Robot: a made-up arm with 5 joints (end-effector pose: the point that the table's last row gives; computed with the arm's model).
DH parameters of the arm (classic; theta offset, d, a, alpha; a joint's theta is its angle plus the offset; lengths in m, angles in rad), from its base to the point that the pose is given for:
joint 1: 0 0.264 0 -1.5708
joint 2: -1.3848 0 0.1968 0
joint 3: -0.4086 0 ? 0
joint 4: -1.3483 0 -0.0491 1.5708
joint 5: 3.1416 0.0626 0 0
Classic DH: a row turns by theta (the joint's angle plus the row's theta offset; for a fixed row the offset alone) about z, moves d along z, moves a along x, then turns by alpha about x.
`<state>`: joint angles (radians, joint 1 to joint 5).
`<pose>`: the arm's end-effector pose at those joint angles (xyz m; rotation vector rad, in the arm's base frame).
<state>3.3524 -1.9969 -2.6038 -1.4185 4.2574</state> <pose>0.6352 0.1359 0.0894 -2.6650 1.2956 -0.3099</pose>
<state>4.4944 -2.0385 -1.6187 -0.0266 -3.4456</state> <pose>0.1286 0.5808 0.6019 -0.4413 -0.4810 -2.0325</pose>
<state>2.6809 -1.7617 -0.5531 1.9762 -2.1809</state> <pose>-0.1345 0.0667 0.6256 2.2866 -1.9682 -0.4999</pose>
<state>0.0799 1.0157 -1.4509 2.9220 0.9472</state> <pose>0.4063 0.0325 -0.0350 0.7167 -0.3319 -2.0254</pose>
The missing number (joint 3, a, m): -0.4925
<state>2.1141 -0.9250 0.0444 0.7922 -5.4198</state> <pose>-0.1869 0.3095 0.1295 -2.4755 -1.7874 -0.0111</pose>
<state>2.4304 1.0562 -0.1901 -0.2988 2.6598</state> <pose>0.0769 -0.0662 -0.1457 2.7291 -0.3144 0.6624</pose>
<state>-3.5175 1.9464 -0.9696 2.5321 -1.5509</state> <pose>0.1805 -0.0712 -0.1237 0.2384 -0.3580 -1.9020</pose>
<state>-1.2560 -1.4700 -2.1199 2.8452 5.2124</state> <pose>-0.1289 0.3960 0.6927 2.4210 -0.2249 0.3763</pose>
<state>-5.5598 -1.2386 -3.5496 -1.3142 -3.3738</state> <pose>-0.4532 -0.4002 0.1463 1.3637 -2.6335 0.0653</pose>
